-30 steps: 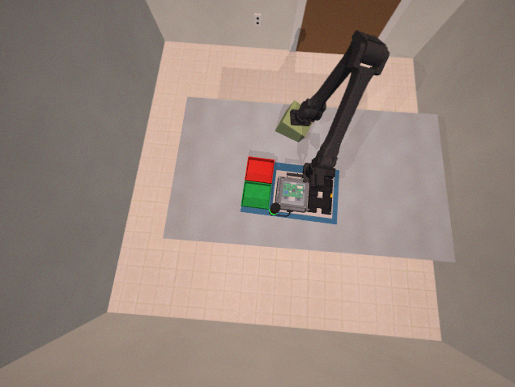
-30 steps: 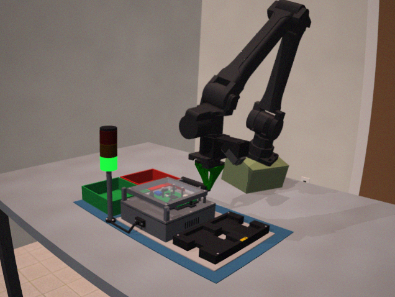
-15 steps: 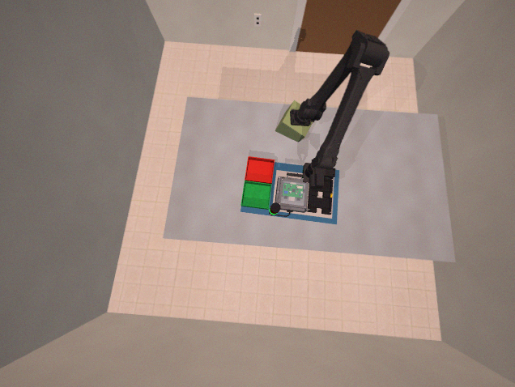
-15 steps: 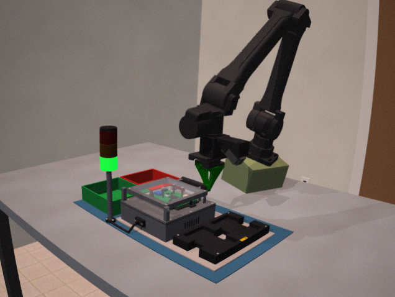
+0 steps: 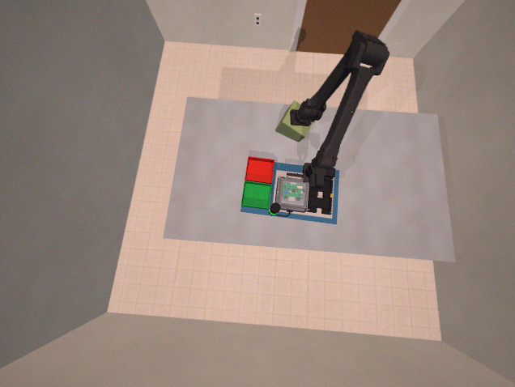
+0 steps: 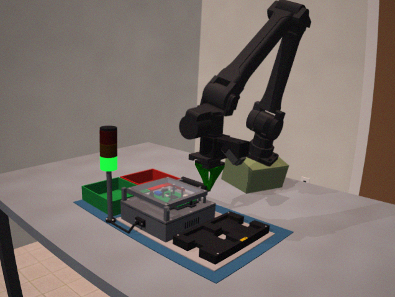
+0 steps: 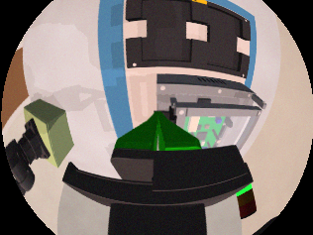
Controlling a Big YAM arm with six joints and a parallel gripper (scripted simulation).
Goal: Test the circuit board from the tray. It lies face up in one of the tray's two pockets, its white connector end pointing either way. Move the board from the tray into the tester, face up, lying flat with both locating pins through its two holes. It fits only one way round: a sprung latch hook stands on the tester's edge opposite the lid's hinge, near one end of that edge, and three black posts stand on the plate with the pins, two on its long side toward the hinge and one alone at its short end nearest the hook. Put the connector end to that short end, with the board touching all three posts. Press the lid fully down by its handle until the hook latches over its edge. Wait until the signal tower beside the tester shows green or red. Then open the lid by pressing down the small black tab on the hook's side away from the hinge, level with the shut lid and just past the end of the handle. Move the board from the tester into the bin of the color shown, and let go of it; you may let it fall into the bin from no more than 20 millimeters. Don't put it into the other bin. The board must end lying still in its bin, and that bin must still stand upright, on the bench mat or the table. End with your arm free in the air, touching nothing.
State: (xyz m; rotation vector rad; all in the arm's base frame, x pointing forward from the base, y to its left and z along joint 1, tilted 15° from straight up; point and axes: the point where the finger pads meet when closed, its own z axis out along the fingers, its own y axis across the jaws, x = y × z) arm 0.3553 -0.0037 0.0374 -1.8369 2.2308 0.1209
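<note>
Right now my hand is 1 cm short of the latch hook and 1 cm above it. Also, from my hand: tester plate (7 cm to the right, 7 cm ahead, 3 cm below); then red bin (25 cm to the right, 8 cm below, 8 cm behind); then clear lid (7 cm to the right, 6 cm ahead, 1 cm below).
</note>
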